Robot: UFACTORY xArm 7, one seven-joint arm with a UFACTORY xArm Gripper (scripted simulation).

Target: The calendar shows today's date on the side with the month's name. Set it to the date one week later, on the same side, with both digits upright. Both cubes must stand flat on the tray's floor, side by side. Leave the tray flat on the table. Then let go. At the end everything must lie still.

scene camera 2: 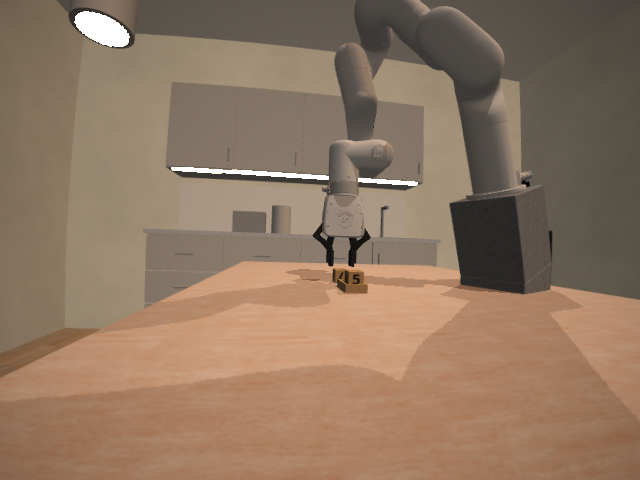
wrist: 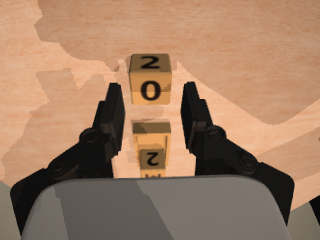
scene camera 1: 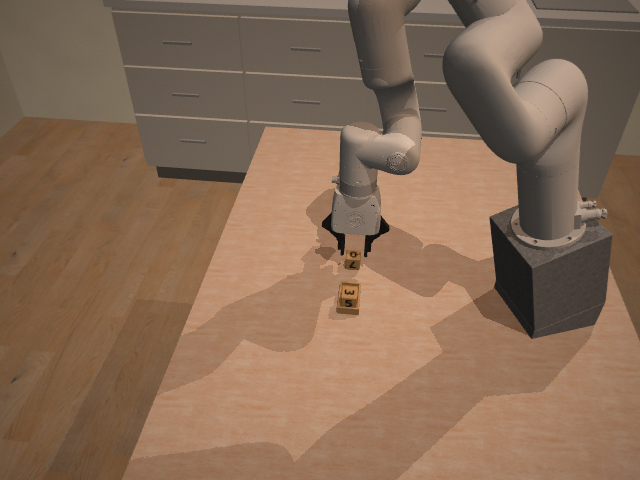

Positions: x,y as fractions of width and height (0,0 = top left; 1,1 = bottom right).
Labels:
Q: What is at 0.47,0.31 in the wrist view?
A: A wooden cube.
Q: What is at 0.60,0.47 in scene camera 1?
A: My gripper.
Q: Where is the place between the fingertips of my gripper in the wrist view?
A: At 0.48,0.41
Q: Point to a wooden cube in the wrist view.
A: At 0.48,0.67

